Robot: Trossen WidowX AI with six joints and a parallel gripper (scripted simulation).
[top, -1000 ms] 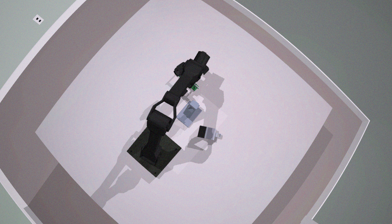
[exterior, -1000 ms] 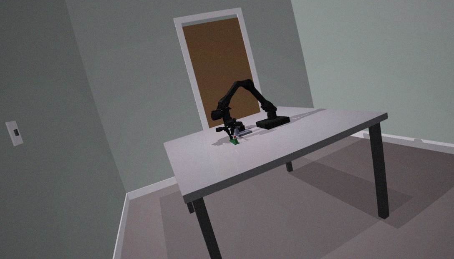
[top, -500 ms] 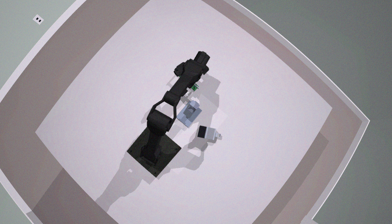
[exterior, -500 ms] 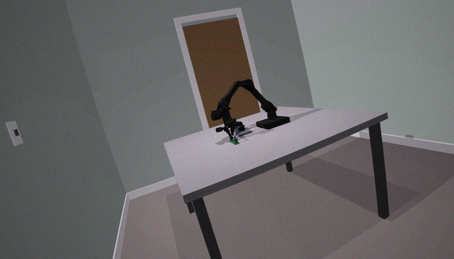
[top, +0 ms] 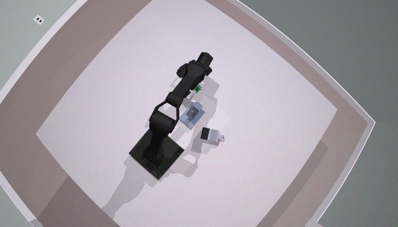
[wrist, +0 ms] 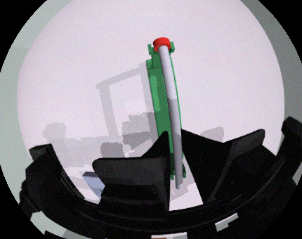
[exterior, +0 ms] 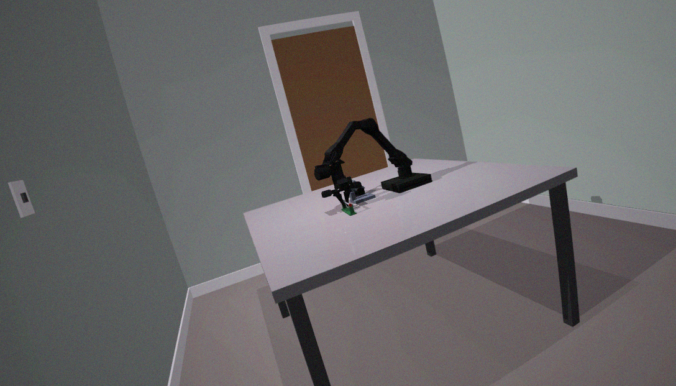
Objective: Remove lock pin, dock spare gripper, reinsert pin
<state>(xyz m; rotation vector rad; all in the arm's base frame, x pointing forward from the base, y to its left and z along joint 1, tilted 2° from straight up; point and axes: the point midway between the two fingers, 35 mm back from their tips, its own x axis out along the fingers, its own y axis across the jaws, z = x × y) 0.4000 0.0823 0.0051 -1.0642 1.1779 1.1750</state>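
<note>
Now: the green cradle 2 cm to the left of my gripper tip. Round my gripper tip: mount (11 cm behind, 10 cm to the right, 4 cm above); spare gripper (15 cm behind, 24 cm to the right).
</note>
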